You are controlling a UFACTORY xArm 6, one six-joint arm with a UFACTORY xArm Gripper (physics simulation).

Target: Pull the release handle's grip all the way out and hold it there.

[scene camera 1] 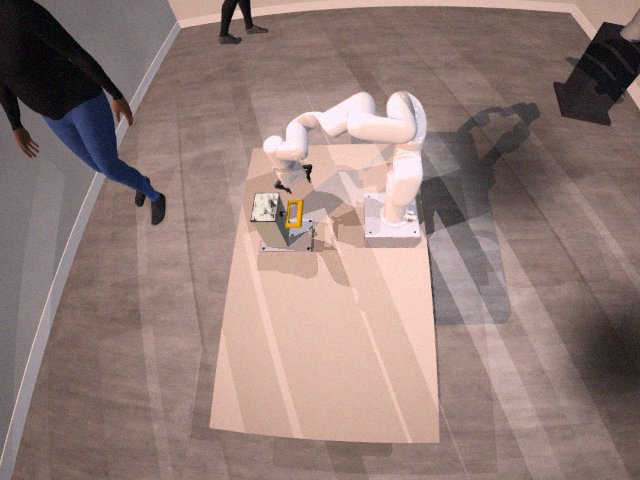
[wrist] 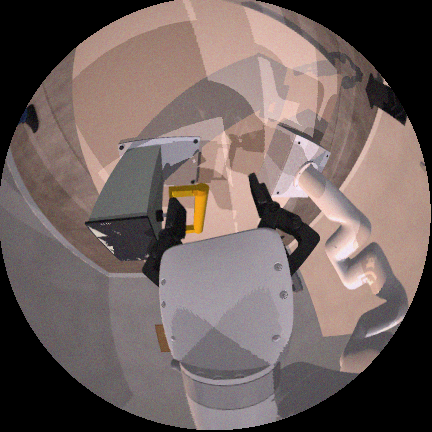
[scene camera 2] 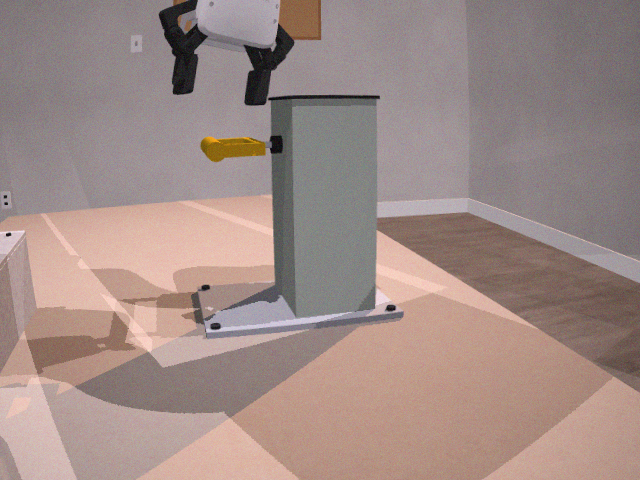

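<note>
There is a bolted base plate that I can see. I can see my gripper as well, and the wrist view also shows my gripper.
</note>
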